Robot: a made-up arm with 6 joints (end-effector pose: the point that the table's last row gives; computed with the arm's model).
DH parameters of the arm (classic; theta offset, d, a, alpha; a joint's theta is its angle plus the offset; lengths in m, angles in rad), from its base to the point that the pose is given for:
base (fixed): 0 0 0.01 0
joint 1: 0 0.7 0.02 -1.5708
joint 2: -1.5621 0 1.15 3.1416
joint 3: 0.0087 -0.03 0 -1.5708
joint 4: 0 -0.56 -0.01 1.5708
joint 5: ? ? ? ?
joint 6: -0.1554 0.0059 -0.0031 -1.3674
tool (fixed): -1.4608 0.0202 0 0
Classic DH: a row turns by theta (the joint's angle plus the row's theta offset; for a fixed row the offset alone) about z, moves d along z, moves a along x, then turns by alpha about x.
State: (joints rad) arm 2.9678 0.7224 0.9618 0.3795 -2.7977 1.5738
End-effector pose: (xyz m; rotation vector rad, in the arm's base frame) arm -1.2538 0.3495 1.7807 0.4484 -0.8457 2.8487
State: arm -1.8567 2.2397 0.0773 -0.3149 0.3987 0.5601
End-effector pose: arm -0.2461 -0.4740 -0.4375 -1.9646 0.5319 -2.2555
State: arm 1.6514 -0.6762 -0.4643 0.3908 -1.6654 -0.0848
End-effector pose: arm 0.1410 -0.1644 1.7784 -0.0948 -1.7138 -0.2346
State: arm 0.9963 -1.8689 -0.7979 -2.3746 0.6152 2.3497
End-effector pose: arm -0.5479 -0.4937 0.8241 1.1594 -1.1648 -2.2710
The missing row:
joint 5: 0 0.18 -0.02 -1.5708
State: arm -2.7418 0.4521 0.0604 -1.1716 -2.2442 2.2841
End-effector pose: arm -0.9029 -0.3171 1.3670 0.3880 2.1617 2.1982
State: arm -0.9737 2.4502 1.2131 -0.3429 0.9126 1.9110
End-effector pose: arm 0.3736 -0.7693 -0.7781 -1.6587 -2.0408 -0.3213
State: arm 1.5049 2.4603 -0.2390 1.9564 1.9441 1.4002
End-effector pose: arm -0.0644 0.2699 -0.6061 1.6530 0.2396 -0.3505
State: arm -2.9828 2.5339 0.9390 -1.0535 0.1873 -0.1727
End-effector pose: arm -0.4895 -0.0549 -0.7992 0.3031 -1.3044 0.2718
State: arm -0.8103 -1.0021 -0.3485 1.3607 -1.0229 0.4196
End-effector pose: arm -0.4290 0.4331 1.7733 2.2713 1.7003 0.3969
